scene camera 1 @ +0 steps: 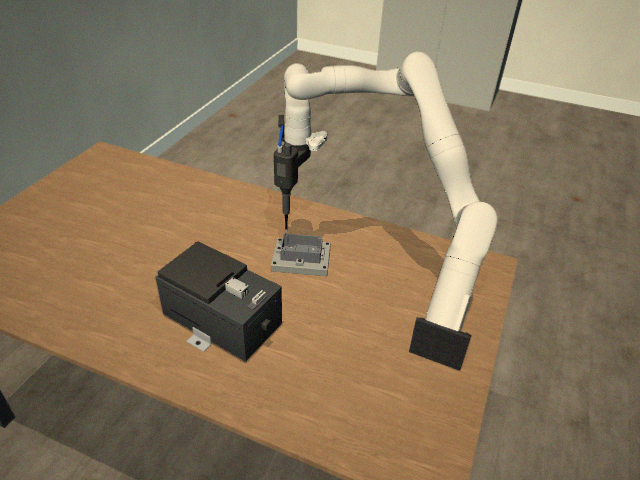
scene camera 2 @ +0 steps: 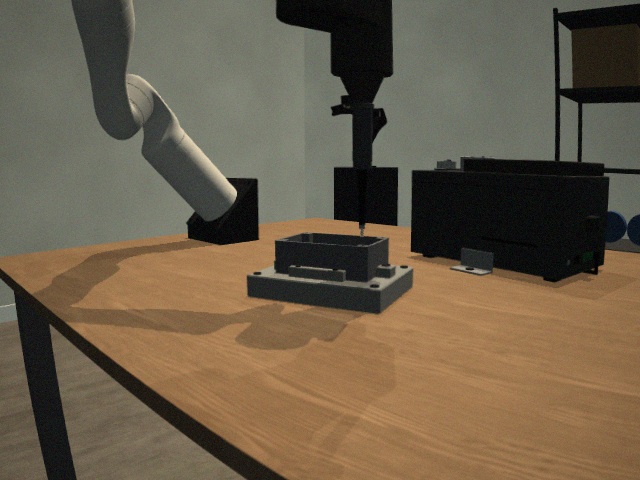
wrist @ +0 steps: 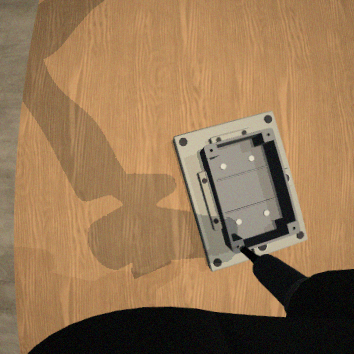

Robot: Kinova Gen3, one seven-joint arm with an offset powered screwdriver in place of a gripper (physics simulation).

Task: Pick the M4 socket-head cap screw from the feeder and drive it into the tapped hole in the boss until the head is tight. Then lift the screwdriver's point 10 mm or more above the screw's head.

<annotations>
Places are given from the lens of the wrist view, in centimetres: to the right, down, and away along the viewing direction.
light grey fixture plate (wrist: 188, 155): 2, -3, 33
</annotations>
